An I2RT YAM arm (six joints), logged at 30 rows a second.
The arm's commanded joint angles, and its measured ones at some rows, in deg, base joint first. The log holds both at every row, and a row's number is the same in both.
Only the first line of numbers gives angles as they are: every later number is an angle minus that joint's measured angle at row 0.
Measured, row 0:
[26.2, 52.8, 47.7, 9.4, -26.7, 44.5]
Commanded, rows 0 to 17:
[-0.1, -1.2, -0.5, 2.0, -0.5, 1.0]
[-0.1, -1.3, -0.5, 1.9, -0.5, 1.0]
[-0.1, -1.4, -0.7, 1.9, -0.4, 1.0]
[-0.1, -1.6, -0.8, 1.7, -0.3, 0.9]
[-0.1, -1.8, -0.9, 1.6, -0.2, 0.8]
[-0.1, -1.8, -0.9, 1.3, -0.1, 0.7]
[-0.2, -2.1, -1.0, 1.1, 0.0, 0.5]
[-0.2, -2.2, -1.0, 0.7, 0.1, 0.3]
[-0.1, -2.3, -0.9, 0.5, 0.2, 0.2]
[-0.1, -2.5, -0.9, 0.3, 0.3, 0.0]
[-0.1, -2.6, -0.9, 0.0, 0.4, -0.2]
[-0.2, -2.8, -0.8, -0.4, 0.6, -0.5]
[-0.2, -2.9, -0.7, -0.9, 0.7, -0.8]
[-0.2, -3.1, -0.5, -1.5, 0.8, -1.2]
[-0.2, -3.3, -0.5, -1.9, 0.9, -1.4]
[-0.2, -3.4, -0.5, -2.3, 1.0, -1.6]
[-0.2, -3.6, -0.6, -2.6, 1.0, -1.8]
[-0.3, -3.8, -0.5, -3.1, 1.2, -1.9]
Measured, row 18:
[0.0, -2.5, -1.1, -1.8, 0.5, -1.0]
